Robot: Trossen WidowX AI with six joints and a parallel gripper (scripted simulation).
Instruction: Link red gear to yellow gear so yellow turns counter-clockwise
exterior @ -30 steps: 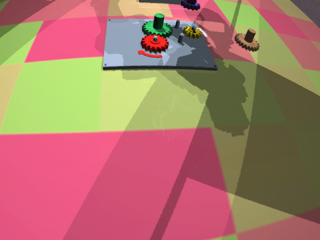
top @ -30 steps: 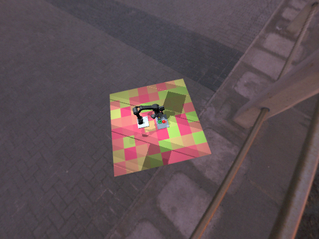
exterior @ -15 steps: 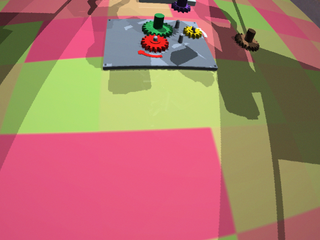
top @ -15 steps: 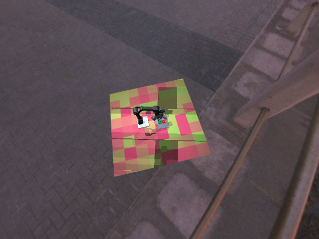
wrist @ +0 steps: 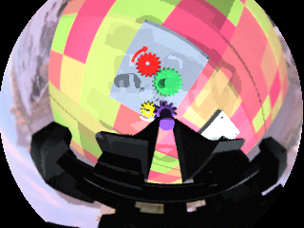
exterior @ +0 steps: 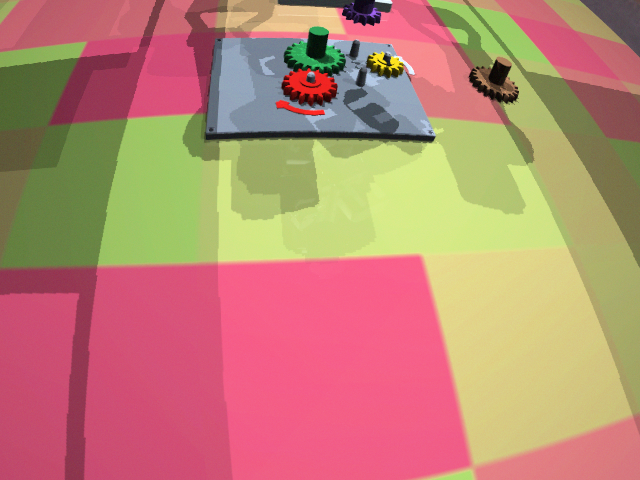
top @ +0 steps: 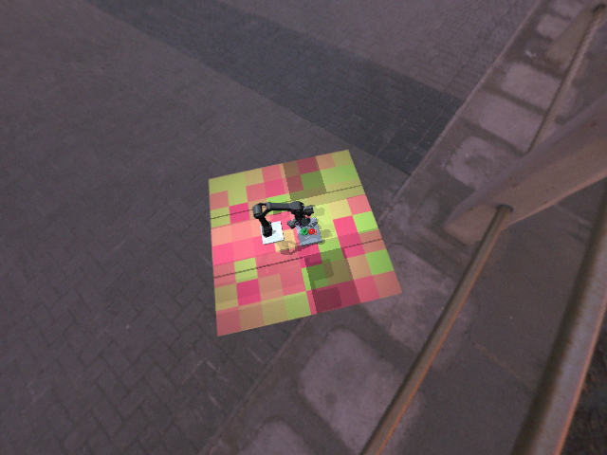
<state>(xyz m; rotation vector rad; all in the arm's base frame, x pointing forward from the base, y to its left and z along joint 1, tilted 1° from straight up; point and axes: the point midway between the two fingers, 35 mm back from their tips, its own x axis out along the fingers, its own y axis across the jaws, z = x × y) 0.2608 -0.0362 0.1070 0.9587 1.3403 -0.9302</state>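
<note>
The purple gear is 1 cm below my gripper tip. Round my gripper tip: yellow gear (7 cm below, 3 cm to the left, 3 cm ahead); then green gear (6 cm below, 5 cm to the right, 1 cm ahead); then red gear (7 cm to the right, 7 cm below, 7 cm ahead).
</note>
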